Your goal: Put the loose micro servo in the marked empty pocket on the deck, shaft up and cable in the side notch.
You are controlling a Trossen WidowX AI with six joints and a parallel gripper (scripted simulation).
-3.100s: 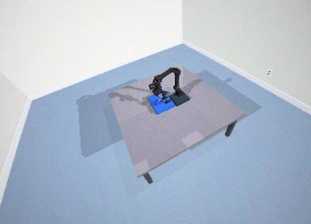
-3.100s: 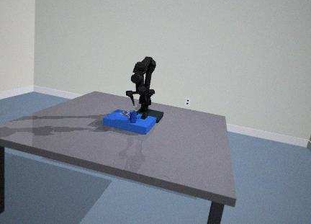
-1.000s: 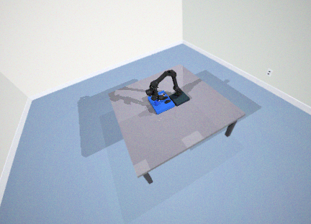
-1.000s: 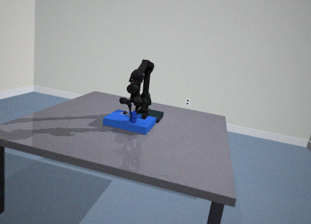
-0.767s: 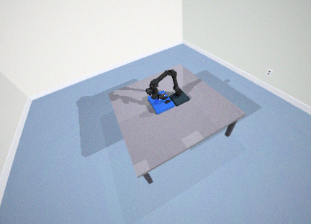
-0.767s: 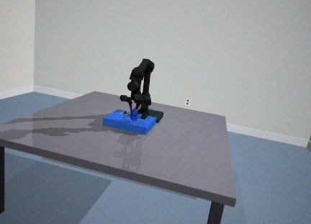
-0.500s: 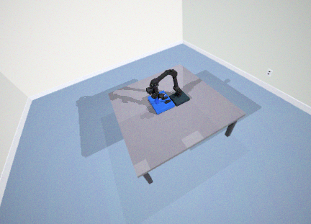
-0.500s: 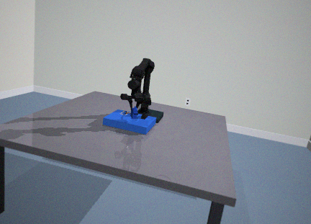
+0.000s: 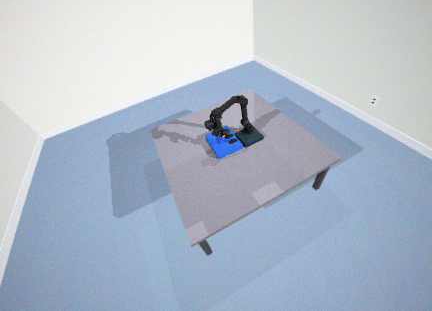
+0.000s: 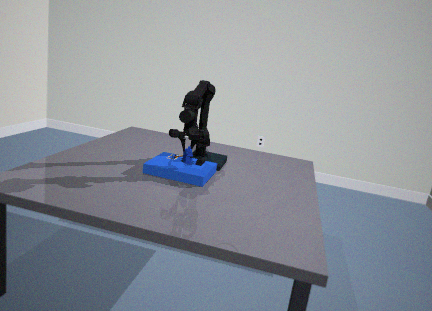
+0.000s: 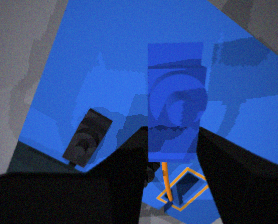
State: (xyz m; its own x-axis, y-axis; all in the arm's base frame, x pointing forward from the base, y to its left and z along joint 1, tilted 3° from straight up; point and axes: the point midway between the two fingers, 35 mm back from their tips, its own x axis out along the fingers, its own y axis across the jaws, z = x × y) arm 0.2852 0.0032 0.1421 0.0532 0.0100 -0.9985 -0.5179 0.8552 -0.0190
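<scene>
Now: the blue deck 100 mm below my gripper tip, 30 mm to the right of it and 10 mm ahead of it.
</scene>
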